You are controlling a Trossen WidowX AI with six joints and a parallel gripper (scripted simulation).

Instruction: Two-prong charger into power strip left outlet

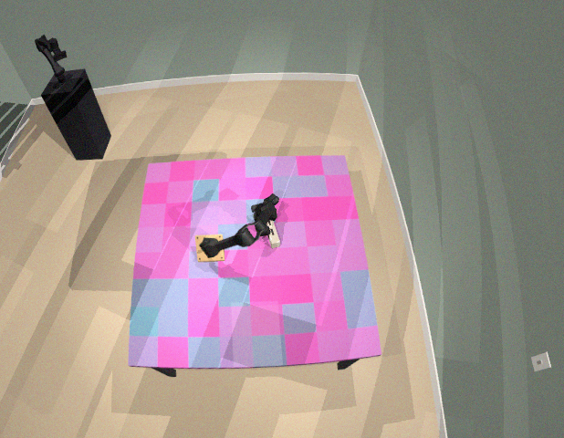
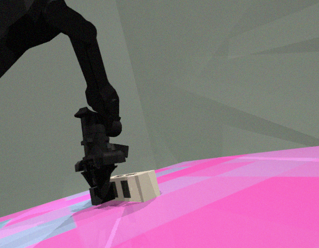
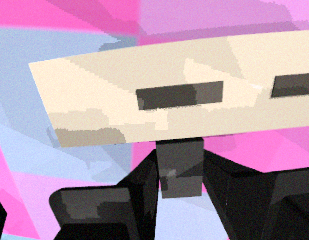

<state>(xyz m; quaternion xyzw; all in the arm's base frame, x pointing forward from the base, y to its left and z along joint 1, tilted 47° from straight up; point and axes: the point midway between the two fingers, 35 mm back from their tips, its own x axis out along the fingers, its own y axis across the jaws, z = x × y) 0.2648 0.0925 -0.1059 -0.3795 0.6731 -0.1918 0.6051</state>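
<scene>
My gripper tip is 20 mm short of the two-prong charger and 10 mm below it.
</scene>
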